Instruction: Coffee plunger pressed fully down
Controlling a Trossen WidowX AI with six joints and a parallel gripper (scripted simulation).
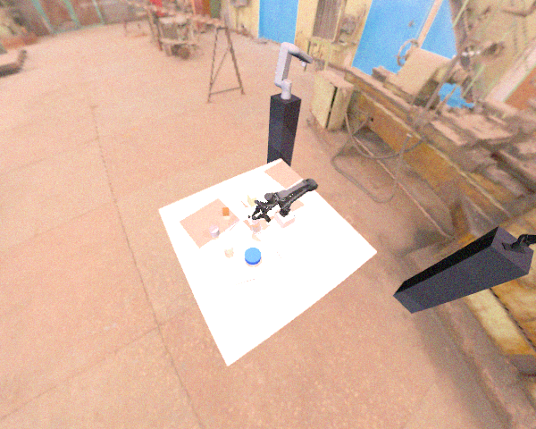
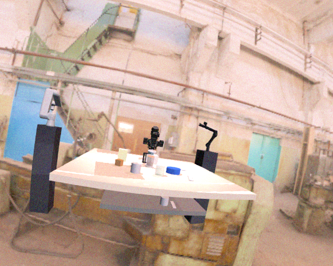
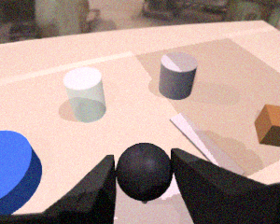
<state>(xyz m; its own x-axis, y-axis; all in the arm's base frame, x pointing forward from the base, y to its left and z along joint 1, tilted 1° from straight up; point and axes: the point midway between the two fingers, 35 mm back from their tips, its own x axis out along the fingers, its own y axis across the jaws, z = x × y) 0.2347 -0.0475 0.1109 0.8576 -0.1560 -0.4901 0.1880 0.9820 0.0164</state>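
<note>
Right now the coffee press is 90 mm below my gripper tip, 20 mm behind it and 10 mm to the right of it. The rest, counted from my gripper tip: orange cube: 270 mm to the right, 160 mm below, 80 mm ahead; pale block: 240 mm to the right, 160 mm behind, 130 mm below; blue disc: 180 mm to the left, 160 mm below, 130 mm ahead.
</note>
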